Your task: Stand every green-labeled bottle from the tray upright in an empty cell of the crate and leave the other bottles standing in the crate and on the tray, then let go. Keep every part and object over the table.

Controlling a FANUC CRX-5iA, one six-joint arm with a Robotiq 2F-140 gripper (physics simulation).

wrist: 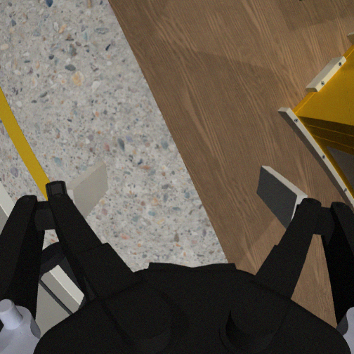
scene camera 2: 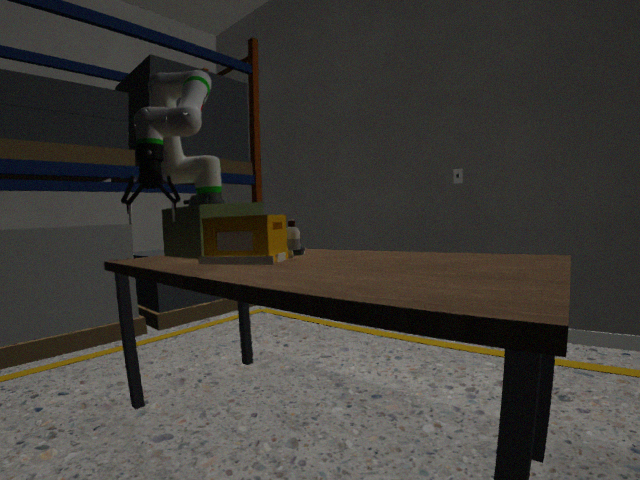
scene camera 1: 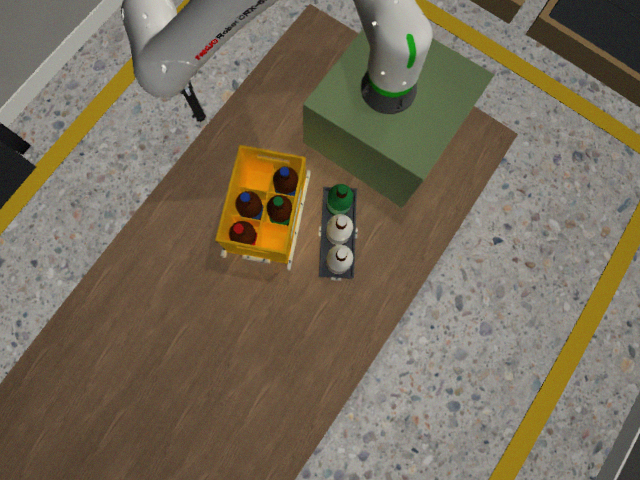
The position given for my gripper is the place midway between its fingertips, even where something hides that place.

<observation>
I see my gripper (scene camera 2: 152, 222).
My gripper shows as well in the wrist view (wrist: 183, 177).
</observation>
